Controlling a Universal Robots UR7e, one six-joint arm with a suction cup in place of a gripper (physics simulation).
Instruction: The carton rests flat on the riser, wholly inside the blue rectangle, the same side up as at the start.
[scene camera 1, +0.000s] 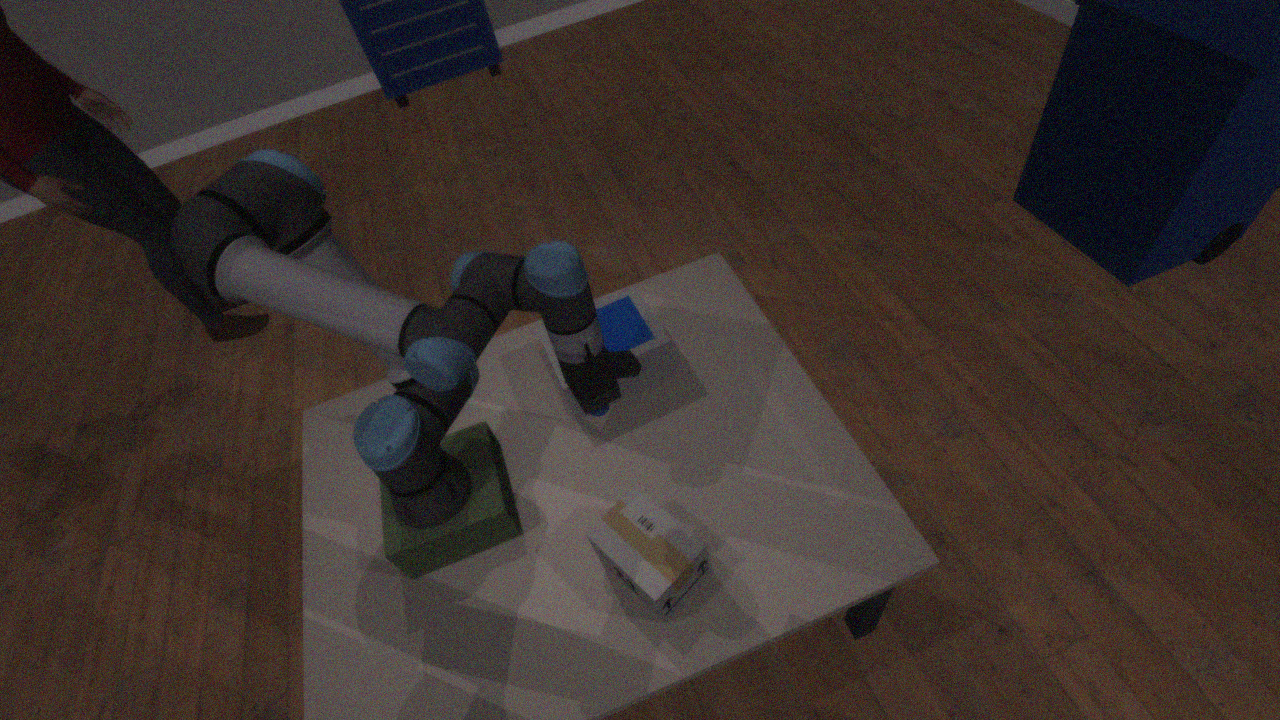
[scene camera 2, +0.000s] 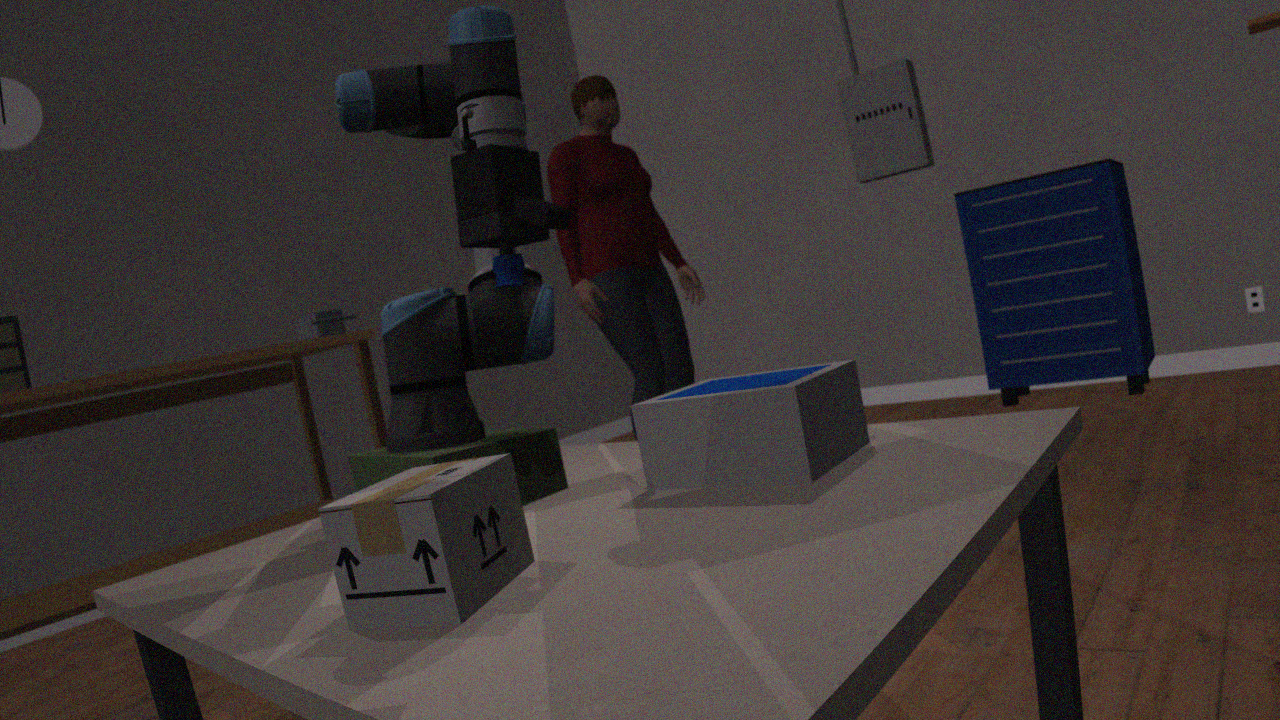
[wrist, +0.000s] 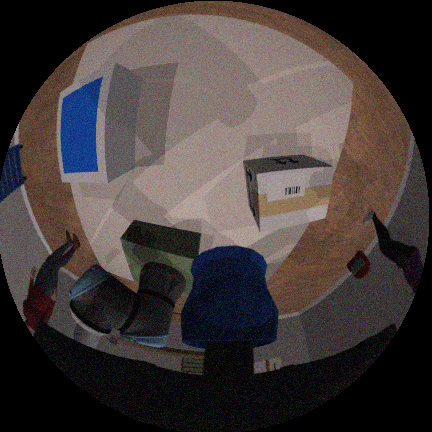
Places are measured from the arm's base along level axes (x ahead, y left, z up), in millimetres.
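Where they show: hand at its tool point: (scene camera 2: 511, 285) (wrist: 228, 273); arm's base at its link origin: (scene camera 1: 434, 493) (scene camera 2: 436, 443) (wrist: 163, 277).
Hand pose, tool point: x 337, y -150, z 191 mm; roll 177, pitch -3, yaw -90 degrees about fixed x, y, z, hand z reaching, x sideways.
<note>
Things, the pixels of their top centre, and the offset from my tool point. Level surfaces: height alone.
- white carton at its top centre: (scene camera 2: 420, 479) (scene camera 1: 644, 539) (wrist: 299, 199) dy -160, dx -33, dz -178 mm
- light grey riser at its top centre: (scene camera 2: 744, 382) (scene camera 1: 600, 334) (wrist: 74, 129) dy +309, dx +113, dz -180 mm
- blue rectangle at its top centre: (scene camera 2: 744, 382) (scene camera 1: 600, 334) (wrist: 74, 129) dy +309, dx +113, dz -180 mm
- table at its surface level: dz -300 mm
The white carton (scene camera 1: 650, 546) (scene camera 2: 429, 546) (wrist: 295, 192) with tan tape stands upright on the table, apart from the riser, its printed arrows pointing up and its taped, barcoded face on top. The light grey riser (scene camera 2: 725, 438) (wrist: 120, 130) stands at the far side of the table, with the blue rectangle (scene camera 1: 624, 324) (scene camera 2: 756, 382) (wrist: 80, 130) on its top; the arm partly hides both in scene camera 1. My suction gripper (scene camera 1: 600, 410) (scene camera 2: 508, 268) (wrist: 230, 295) is open, pointing down in the air well above the table, with nothing on its cup and away from the carton.
The arm's base stands on a green block (scene camera 1: 487, 488) (scene camera 2: 537, 456) (wrist: 160, 240) on the table (scene camera 1: 805, 501) (scene camera 2: 895, 465), beside the carton and riser. A person in red (scene camera 2: 608, 205), a blue drawer cabinet (scene camera 1: 429, 40) (scene camera 2: 1047, 277) and a large blue bin (scene camera 1: 1136, 143) stand off the table.
</note>
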